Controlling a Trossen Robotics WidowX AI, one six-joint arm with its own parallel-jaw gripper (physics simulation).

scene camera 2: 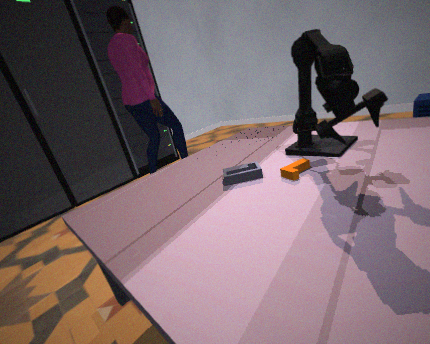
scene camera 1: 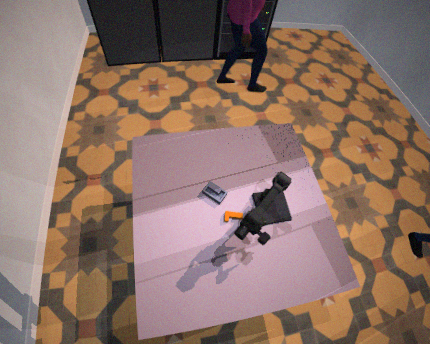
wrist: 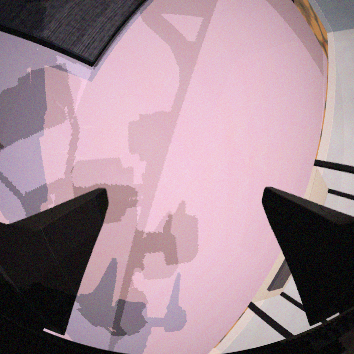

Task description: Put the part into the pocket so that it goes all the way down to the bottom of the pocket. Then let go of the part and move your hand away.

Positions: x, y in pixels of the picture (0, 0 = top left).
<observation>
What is my gripper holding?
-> Nothing.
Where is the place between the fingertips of my gripper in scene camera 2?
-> At 361, 135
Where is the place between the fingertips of my gripper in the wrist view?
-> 186, 195
</observation>
